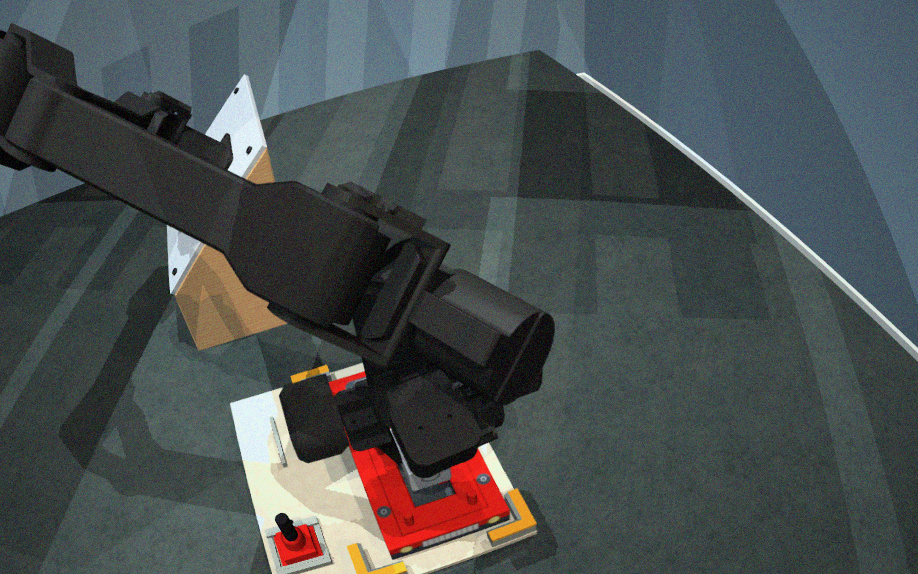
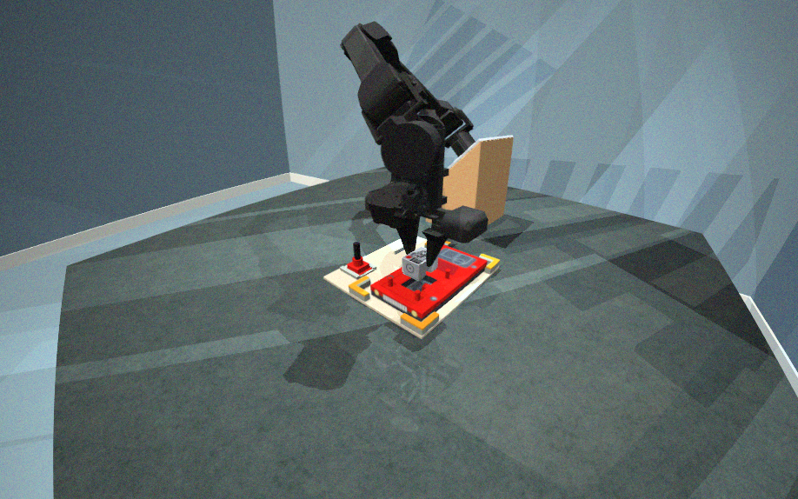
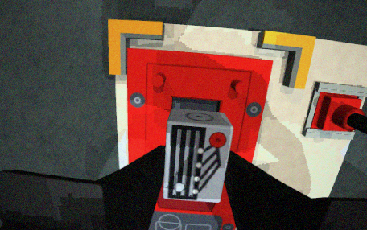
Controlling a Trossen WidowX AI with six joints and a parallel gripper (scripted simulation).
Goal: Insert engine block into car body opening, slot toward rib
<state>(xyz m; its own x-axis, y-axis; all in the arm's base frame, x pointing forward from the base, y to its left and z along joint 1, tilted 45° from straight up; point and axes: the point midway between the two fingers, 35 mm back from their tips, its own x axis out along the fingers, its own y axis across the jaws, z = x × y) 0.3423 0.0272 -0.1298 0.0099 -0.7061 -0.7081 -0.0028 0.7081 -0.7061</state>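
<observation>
Now: the grey engine block 1 cm below my gripper tip. Round my gripper tip: grey bar: 5 cm below, 4 cm behind, 3 cm to the right.
</observation>
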